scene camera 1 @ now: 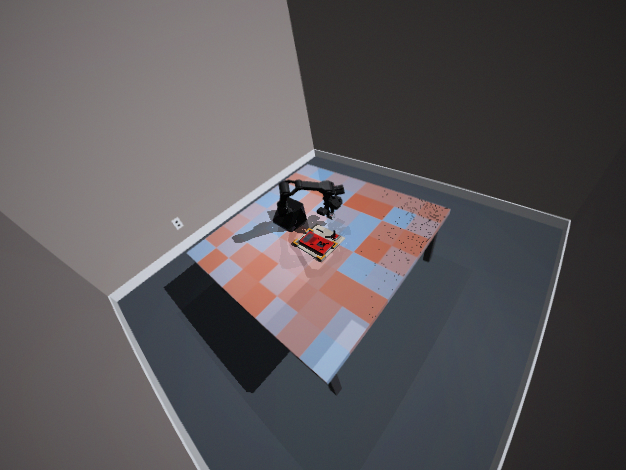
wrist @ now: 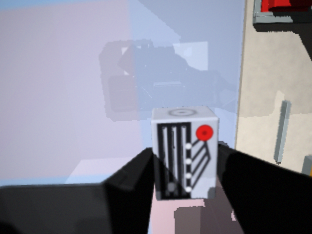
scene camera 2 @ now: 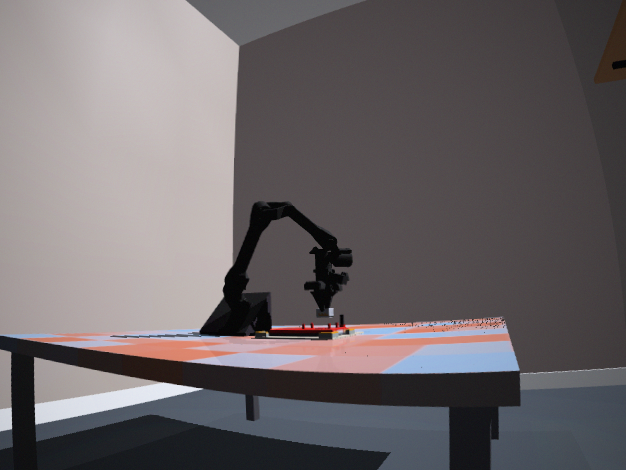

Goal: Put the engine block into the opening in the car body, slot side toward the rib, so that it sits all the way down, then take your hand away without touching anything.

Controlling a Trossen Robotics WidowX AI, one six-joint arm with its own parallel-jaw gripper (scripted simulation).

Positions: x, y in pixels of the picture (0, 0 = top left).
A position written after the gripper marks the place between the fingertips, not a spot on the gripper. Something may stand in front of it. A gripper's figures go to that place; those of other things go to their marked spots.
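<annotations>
Engine block (wrist: 185, 140): 10 cm from the lens. The gripper (wrist: 183, 153): 12 cm from the lens. Marked spots on the engine block and a tan board (wrist: 266, 125): 12 cm apart. The tan board: 21 cm from the lens.
</annotations>
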